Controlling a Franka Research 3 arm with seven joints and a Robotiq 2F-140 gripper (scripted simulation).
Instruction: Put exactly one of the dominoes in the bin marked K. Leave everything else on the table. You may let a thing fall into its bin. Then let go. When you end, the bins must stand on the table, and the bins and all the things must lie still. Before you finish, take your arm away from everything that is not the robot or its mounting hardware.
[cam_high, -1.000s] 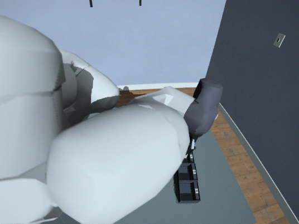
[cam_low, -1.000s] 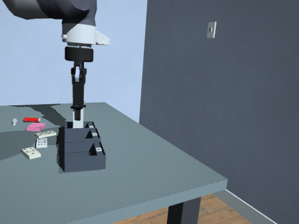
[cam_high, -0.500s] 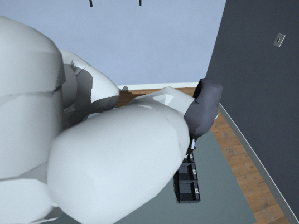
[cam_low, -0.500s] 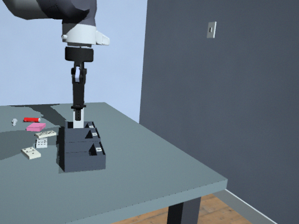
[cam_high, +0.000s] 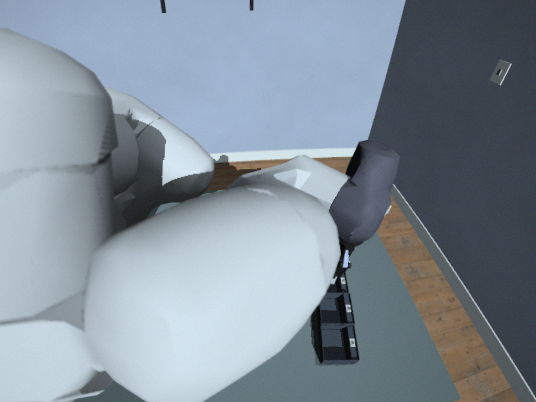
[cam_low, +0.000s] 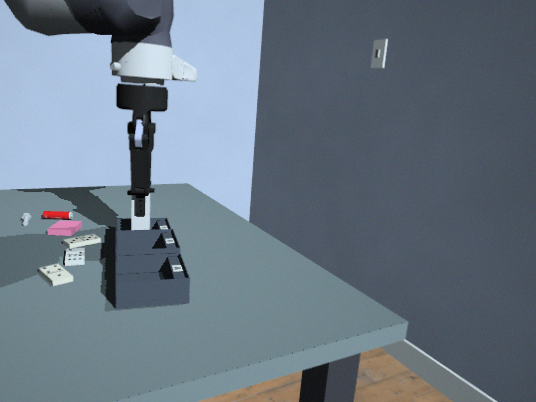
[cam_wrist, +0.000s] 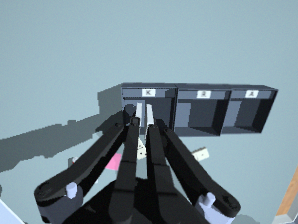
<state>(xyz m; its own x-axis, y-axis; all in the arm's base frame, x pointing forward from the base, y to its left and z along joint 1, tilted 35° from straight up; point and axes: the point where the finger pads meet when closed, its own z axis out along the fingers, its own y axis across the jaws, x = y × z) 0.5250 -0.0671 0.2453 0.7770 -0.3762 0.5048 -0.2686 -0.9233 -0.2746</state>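
My gripper is now 100 mm to the right of the flat pink piece, 100 mm past it and 40 mm above it. From my hand the other things lie so: white bolt 170 mm to the left, 160 mm behind, 40 mm below; small red thing 170 mm to the left, 110 mm behind, 40 mm below.
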